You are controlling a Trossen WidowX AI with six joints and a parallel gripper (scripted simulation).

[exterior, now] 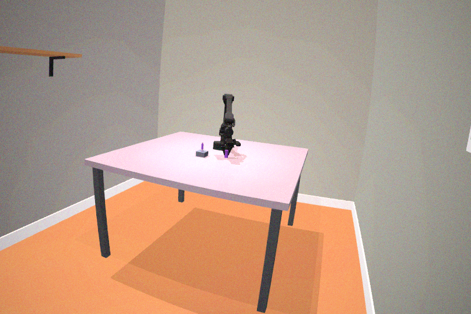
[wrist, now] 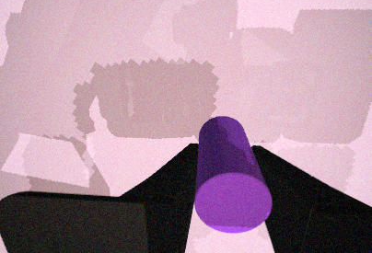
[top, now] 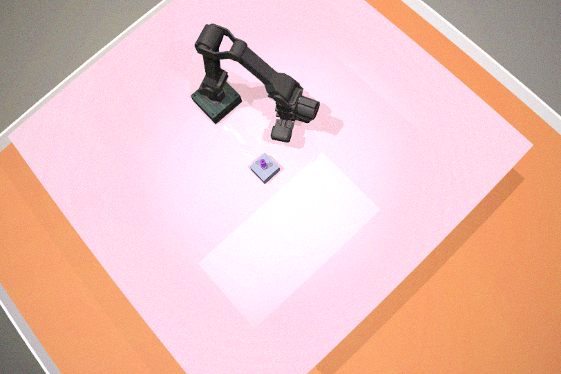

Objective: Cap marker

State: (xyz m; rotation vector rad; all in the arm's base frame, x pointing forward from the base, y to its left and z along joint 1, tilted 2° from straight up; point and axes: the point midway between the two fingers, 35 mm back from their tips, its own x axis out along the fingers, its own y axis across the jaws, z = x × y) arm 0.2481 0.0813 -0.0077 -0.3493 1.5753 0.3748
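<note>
My gripper tip is 170 mm to the left of the purple marker, 60 mm below it and 40 mm short of it. Also, from my gripper tip: purple cap 10 mm above.
</note>
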